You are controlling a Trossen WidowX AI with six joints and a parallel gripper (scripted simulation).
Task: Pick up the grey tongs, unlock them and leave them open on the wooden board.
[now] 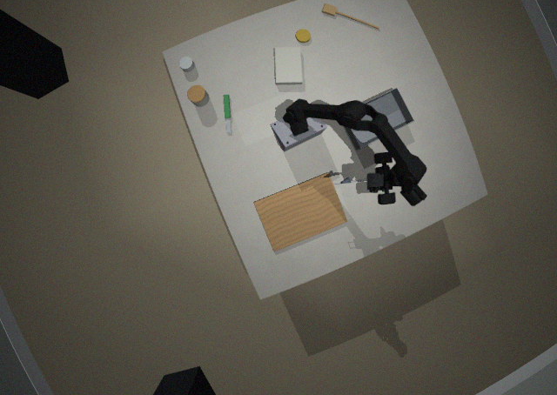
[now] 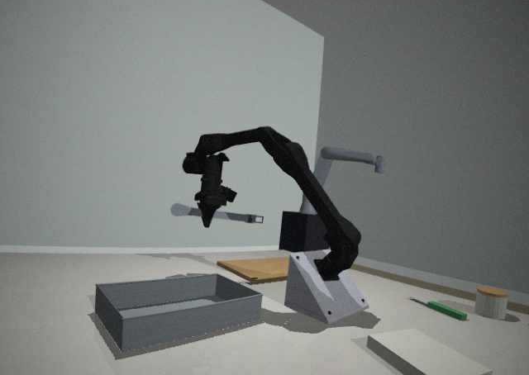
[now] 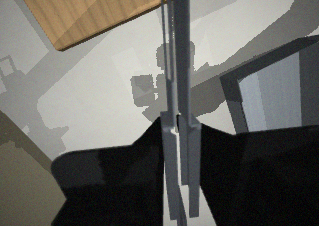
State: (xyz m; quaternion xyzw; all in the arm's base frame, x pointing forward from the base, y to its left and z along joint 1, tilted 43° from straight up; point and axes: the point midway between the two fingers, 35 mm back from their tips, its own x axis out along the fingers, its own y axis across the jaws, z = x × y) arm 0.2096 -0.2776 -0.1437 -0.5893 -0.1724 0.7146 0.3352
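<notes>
The wooden board is 320 mm behind my gripper tip, 150 mm below it and 30 mm to the right of it. From my gripper tip the other things lie so: white slab: 620 mm to the left, 150 mm below, 120 mm behind; yellow disc: 740 mm to the left, 150 mm below, 10 mm ahead; roasting tin: 240 mm to the left, 170 mm ahead, 130 mm below.
</notes>
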